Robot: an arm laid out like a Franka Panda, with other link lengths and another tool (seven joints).
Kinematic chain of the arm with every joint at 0, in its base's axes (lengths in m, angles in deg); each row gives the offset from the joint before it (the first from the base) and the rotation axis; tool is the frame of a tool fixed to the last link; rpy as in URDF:
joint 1: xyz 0 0 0.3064 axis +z
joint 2: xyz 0 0 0 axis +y
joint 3: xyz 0 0 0.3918 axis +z
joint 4: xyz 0.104 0 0 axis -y
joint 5: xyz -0.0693 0 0.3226 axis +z
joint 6: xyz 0 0 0 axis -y
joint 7: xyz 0.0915 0 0 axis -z
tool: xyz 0.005 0.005 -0.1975 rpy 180 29 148.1
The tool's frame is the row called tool.
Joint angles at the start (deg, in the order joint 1, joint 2, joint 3, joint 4, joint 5, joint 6, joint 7):
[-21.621, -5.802, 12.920, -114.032, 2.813, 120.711, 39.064]
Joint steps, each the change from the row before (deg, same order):
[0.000, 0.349, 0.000, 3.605, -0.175, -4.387, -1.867]
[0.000, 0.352, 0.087, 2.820, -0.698, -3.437, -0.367]
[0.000, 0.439, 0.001, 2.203, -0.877, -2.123, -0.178]
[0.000, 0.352, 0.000, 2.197, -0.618, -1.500, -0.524]
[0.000, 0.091, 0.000, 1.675, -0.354, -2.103, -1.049]
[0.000, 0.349, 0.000, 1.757, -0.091, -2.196, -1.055]
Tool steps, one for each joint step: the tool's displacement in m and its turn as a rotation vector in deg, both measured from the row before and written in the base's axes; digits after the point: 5 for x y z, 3 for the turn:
[0.00055, 0.00057, 0.01567, -0.241, 1.135, 2.060]
[-0.00021, -0.00036, 0.01156, -0.489, 1.046, 0.735]
[0.00147, -0.00244, 0.00888, -0.718, 0.464, 0.411]
[0.00278, -0.00203, 0.01104, -0.663, -0.252, 0.654]
[-0.00172, -0.00050, 0.00781, -0.425, 0.601, 1.086]
[-0.00090, -0.00019, 0.00591, -0.062, 0.813, 1.046]

